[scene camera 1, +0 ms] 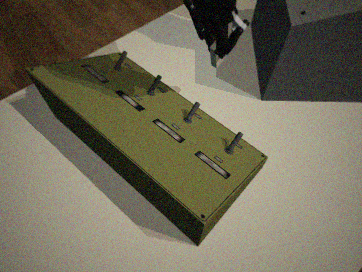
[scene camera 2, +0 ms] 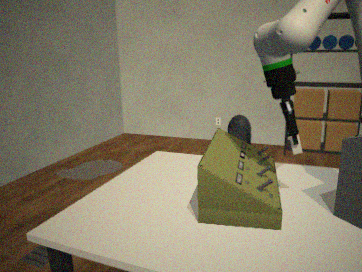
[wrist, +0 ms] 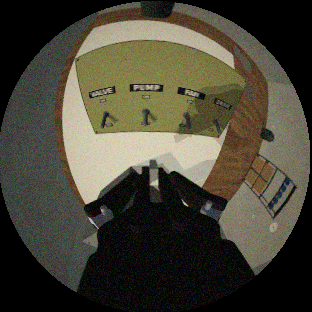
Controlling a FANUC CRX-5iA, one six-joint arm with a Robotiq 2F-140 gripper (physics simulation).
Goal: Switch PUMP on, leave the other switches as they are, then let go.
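Frame: origin at the arm's base, x ahead, y right, z down, level; millimetres.
Seen in the pictures: gripper, fingertip midpoint: (scene camera 1: 217, 61) (scene camera 2: 297, 152) (wrist: 152, 165).
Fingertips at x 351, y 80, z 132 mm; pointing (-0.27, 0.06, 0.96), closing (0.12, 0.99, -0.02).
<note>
Pixels of each thing's top centre, then the offset from my fingertips to it. "spot": a spot on its surface instead. Level surfaces: height alone.
- white table at its surface level: dz +175 mm
- PUMP at a spot on its surface: (wrist: 146, 88) spot: dz +49, dx +183, dy -34 mm
- PUMP lever at its top centre: (scene camera 1: 193, 106) (wrist: 144, 118) dz +44, dx +104, dy -29 mm
- VALVE lever at its top centre: (scene camera 1: 236, 137) (wrist: 100, 121) dz +44, dx +94, dy -148 mm
- FAN lever at its top centre: (scene camera 1: 154, 79) (wrist: 190, 121) dz +44, dx +115, dy +91 mm
- fourth lever at its top centre: (scene camera 1: 120, 54) (wrist: 220, 127) dz +44, dx +125, dy +210 mm
The olive sloped switch box (scene camera 1: 165, 160) (scene camera 2: 220, 192) (wrist: 155, 65) stands on the white table (scene camera 1: 50, 225) (scene camera 2: 125, 200). In the wrist view its labels read VALVE, PUMP (wrist: 146, 88) and FAN; the fourth is shaded and hard to read. The PUMP lever (scene camera 1: 192, 112) (wrist: 146, 117) leans away from its label, toward the low edge. The VALVE lever (scene camera 1: 234, 143) (wrist: 105, 120), FAN lever (scene camera 1: 155, 85) (wrist: 187, 120) and fourth lever (scene camera 1: 120, 60) (wrist: 216, 125) lean the same way. My gripper (scene camera 1: 214, 62) (scene camera 2: 297, 147) (wrist: 152, 165) is shut and empty, raised beyond the low edge, apart from the levers.
A dark grey block (scene camera 1: 310, 60) (scene camera 2: 350, 180) stands on the low-edge side of the switch box, near my gripper. A dark rounded object (scene camera 2: 240, 127) shows behind the box. A shelf rack (scene camera 2: 320, 84) with brown boxes stands by the wall.
</note>
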